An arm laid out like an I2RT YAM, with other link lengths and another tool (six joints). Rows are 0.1 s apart.
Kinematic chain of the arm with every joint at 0, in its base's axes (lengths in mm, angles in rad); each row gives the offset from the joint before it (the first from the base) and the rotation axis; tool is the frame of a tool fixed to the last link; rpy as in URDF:
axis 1: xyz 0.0 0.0 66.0 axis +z
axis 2: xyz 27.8 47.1 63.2 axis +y
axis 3: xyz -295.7 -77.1 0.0 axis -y
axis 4: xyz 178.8 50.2 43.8 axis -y
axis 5: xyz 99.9 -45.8 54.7 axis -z
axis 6: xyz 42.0 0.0 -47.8 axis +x
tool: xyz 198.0 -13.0 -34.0 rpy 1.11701 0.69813 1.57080
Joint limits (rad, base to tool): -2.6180..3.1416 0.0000..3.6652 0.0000..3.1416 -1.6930..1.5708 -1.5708..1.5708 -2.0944..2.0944
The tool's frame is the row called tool.
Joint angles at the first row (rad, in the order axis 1, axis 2, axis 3, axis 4, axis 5, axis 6):
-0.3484, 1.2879, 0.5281, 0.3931, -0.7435, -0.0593
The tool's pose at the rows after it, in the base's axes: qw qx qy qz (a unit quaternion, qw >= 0); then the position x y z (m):
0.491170, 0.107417, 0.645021, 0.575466, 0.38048, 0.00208, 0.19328
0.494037, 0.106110, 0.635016, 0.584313, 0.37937, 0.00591, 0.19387
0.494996, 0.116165, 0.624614, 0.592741, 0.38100, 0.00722, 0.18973
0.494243, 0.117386, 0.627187, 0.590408, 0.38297, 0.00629, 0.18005
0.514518, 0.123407, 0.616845, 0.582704, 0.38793, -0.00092, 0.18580
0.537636, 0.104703, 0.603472, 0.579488, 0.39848, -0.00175, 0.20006
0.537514, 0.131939, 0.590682, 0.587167, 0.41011, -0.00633, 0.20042
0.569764, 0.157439, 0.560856, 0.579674, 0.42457, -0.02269, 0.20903
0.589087, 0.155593, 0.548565, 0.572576, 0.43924, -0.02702, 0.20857
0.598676, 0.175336, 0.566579, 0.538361, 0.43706, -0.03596, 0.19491
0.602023, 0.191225, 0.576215, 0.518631, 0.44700, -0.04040, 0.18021
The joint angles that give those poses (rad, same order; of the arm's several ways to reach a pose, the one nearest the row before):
-0.3482, 1.2911, 0.4754, 0.4685, -0.7817, -0.1049
-0.3474, 1.3011, 0.4277, 0.5577, -0.7939, -0.0726
-0.3455, 1.3364, 0.3758, 0.6685, -0.7940, -0.0260
-0.3420, 1.3761, 0.3420, 0.7343, -0.7866, -0.0319
-0.3383, 1.3876, 0.3102, 0.8250, -0.7464, 0.0018
-0.3186, 1.4269, 0.2848, 0.9665, -0.7186, 0.0207
-0.3129, 1.4773, 0.3047, 1.0080, -0.6940, 0.0872
-0.3060, 1.5559, 0.2658, 1.1985, -0.6108, 0.1699
-0.2779, 1.6663, 0.2324, 1.3852, -0.5512, 0.1850
-0.2440, 1.6215, 0.2288, 1.2894, -0.4465, 0.1393
-0.2063, 1.6683, 0.2410, 1.2912, -0.3649, 0.1263

